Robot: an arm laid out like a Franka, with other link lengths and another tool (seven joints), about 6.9 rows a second.
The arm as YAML. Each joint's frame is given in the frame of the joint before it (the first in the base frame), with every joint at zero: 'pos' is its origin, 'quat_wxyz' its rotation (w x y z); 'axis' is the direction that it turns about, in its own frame. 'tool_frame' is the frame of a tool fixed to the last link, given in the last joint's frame.
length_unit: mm
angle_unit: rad
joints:
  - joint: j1
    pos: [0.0, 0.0, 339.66]
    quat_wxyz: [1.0, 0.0, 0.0, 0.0]
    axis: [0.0, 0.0, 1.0]
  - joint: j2
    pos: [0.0, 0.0, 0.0]
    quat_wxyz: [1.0, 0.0, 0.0, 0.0]
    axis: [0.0, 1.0, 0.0]
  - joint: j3
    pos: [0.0, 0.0, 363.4]
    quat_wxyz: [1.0, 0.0, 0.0, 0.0]
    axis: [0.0, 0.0, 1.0]
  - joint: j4
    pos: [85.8, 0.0, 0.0]
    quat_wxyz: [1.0, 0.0, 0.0, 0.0]
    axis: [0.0, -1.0, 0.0]
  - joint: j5
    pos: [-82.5, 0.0, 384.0]
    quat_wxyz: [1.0, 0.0, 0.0, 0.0]
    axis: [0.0, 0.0, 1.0]
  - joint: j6
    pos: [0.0, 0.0, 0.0]
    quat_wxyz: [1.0, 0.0, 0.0, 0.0]
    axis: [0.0, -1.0, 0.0]
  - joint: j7
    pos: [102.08, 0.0, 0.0]
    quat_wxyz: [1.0, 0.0, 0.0, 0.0]
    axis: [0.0, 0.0, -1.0]
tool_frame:
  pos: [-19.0, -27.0, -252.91]
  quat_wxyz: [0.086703, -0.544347, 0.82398, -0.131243]
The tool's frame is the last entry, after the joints.
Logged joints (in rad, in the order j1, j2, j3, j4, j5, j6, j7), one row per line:
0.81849, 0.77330, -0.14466, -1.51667, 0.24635, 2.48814, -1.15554
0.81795, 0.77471, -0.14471, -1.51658, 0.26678, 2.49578, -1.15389
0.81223, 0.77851, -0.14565, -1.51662, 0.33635, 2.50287, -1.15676
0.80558, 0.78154, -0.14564, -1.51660, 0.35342, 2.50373, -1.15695
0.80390, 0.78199, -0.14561, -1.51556, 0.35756, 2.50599, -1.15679
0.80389, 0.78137, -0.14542, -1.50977, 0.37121, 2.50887, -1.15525
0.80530, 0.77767, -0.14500, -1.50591, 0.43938, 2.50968, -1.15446
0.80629, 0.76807, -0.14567, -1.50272, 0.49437, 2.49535, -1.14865
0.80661, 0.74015, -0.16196, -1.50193, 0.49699, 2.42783, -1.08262
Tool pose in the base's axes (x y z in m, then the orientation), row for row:
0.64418, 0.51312, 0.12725, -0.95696, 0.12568, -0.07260, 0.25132
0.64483, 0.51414, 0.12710, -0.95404, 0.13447, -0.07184, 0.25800
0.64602, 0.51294, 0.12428, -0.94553, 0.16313, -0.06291, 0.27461
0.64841, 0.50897, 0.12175, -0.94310, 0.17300, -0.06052, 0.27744
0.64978, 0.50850, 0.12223, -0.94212, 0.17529, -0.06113, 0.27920
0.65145, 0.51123, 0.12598, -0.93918, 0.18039, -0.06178, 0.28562
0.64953, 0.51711, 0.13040, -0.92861, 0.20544, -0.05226, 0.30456
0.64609, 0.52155, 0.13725, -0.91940, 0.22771, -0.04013, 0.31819
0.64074, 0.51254, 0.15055, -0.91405, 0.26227, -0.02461, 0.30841
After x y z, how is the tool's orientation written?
As a quaternion, x y z w.
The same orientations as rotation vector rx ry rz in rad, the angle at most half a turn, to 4 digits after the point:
-2.6037, 0.3420, -0.1975
-2.5869, 0.3646, -0.1948
-2.5421, 0.4386, -0.1691
-2.5320, 0.4645, -0.1625
-2.5271, 0.4702, -0.1640
-2.5111, 0.4823, -0.1652
-2.4594, 0.5441, -0.1384
-2.4186, 0.5990, -0.1056
-2.4162, 0.6933, -0.0651

